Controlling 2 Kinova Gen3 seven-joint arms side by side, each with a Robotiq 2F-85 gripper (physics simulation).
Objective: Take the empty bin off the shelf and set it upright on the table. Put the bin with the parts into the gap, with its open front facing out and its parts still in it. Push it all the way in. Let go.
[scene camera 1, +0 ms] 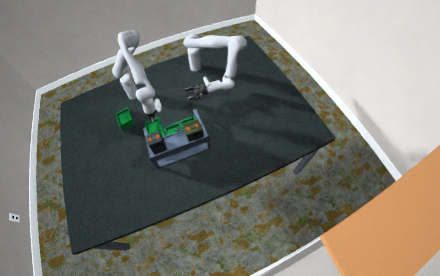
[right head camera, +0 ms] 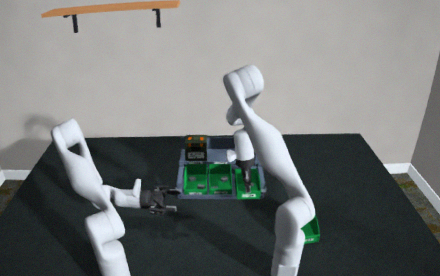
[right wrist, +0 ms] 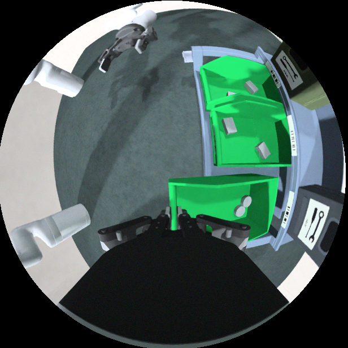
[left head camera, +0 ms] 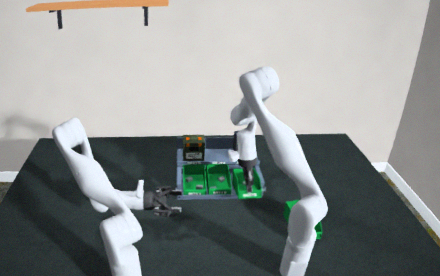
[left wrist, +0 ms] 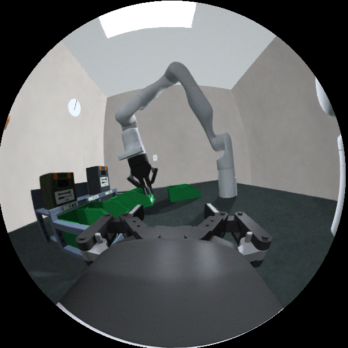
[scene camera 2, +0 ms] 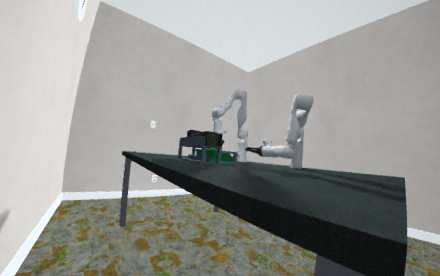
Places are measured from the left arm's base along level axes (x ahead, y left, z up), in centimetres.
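Pixels of known places: left gripper, fingertip midpoint: [scene camera 1: 186, 94] [right head camera: 177, 200] [left head camera: 181, 201] [scene camera 2: 250, 150]; right gripper, fingertip midpoint: [scene camera 1: 152, 120] [right head camera: 248, 192] [left head camera: 249, 191]; left arm's base, origin of the base link: [scene camera 1: 196, 67] [scene camera 2: 295, 167]; right arm's base, origin of the base link: [scene camera 1: 134, 95] [right head camera: 283, 273] [left head camera: 292, 270] [scene camera 2: 241, 161].
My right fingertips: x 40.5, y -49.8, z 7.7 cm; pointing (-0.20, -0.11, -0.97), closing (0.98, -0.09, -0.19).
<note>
Ahead of a thing's pixels: the offset from my right fingertips to its top centre. "spot": to the spot under its first point.
The green bin with parts @[dx +7.9, dy -0.8, dz +3.3 cm] [left head camera: 240, 187] [right head camera: 255, 187] [right wrist: 210, 200] is in the right-hand gap of the blue-grey shelf @[spot: dx +6.2, dy +17.6, dz -6.9 cm] [left head camera: 205, 198]. It tilts front end up, its front standing out past the front rail; two round parts lie inside. My right gripper [left head camera: 249, 187] [right head camera: 247, 187] [right wrist: 173, 212] is shut on its front wall. The empty bin @[dx -16.7, dy -18.9, dz -0.2 cm] [left head camera: 291, 209] [right head camera: 312, 231] [scene camera 1: 125, 119] [left wrist: 183, 193] stands upright on the table, partly hidden by my right arm in the head views. My left gripper [left head camera: 179, 201] [right head camera: 175, 201] [left wrist: 173, 211] is open and empty, left of the shelf's front.
Two green bins @[dx +16.4, dy +21.3, dz +0.4 cm] [left head camera: 193, 175] @[dx +16.2, dy +10.4, dz +0.4 cm] [left head camera: 218, 175] with grey blocks fill the shelf's left and middle places. A dark olive case @[dx +26.2, dy +20.6, dz +12.2 cm] [left head camera: 193, 150] [left wrist: 57, 190] and a dark grey case [left wrist: 98, 180] [right wrist: 320, 220] stand on the upper board. An orange wall shelf [left head camera: 100, 6] hangs behind.
</note>
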